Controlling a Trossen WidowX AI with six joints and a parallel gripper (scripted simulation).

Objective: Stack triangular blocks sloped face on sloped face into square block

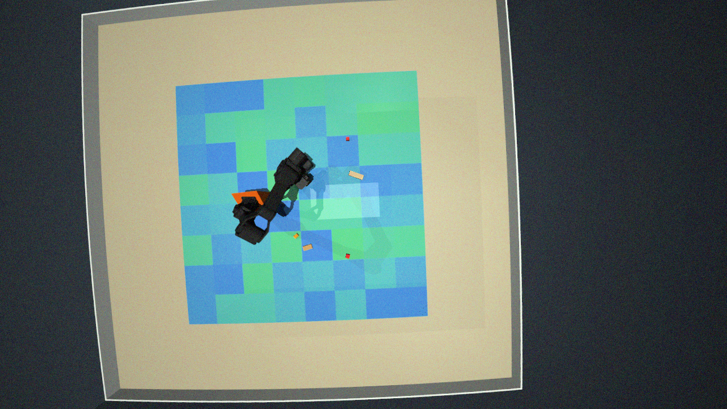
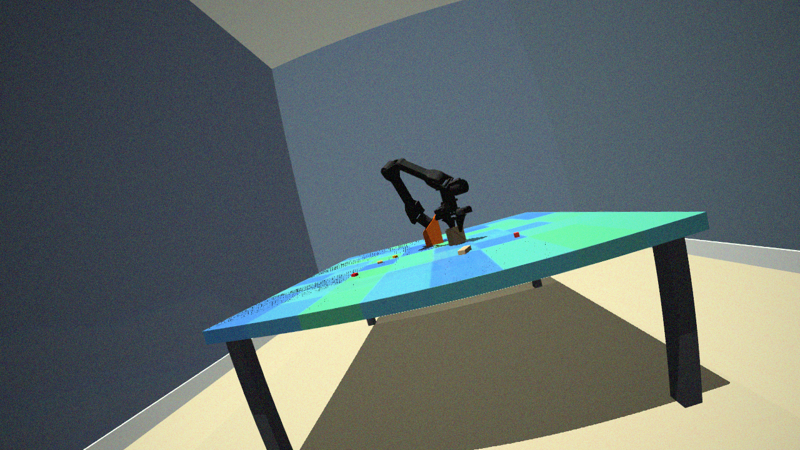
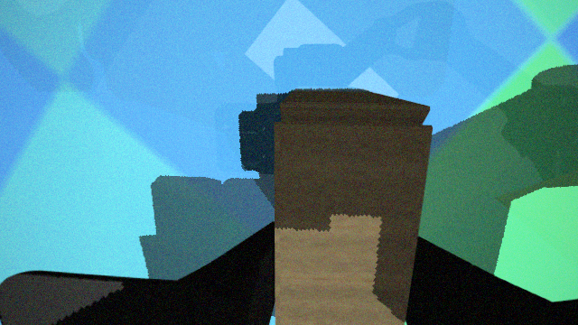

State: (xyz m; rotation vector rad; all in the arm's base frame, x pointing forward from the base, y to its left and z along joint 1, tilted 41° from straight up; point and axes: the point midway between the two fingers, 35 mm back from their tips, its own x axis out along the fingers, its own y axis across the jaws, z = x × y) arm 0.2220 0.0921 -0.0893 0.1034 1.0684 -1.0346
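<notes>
Now: gripper tip 10 mm below the tan triangular block. Round my gripper tip: orange bit 310 mm to the right, 40 mm below, 40 mm behind; then flat tan block 280 mm ahead, 40 mm below, 10 mm to the left.
</notes>
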